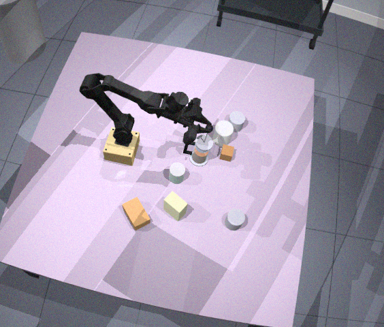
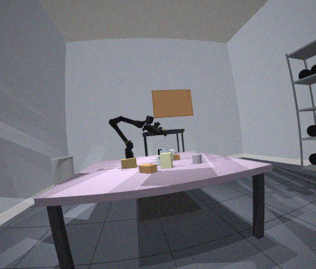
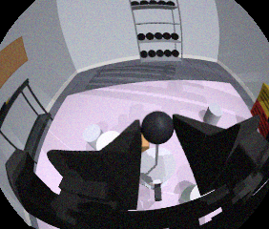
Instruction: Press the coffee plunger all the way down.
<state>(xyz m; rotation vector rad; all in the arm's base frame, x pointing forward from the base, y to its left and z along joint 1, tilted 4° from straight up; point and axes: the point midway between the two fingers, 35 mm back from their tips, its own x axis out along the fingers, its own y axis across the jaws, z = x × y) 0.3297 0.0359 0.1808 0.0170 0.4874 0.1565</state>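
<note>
The glass coffee press lies 30 mm behind my gripper tip and 130 mm below it. Round my gripper tip: pale cylinder (90 mm behind, 120 mm to the right, 220 mm below); orange block (200 mm behind, 340 mm to the right, 230 mm below); orange cube (90 mm ahead, 40 mm to the left, 230 mm below).
</note>
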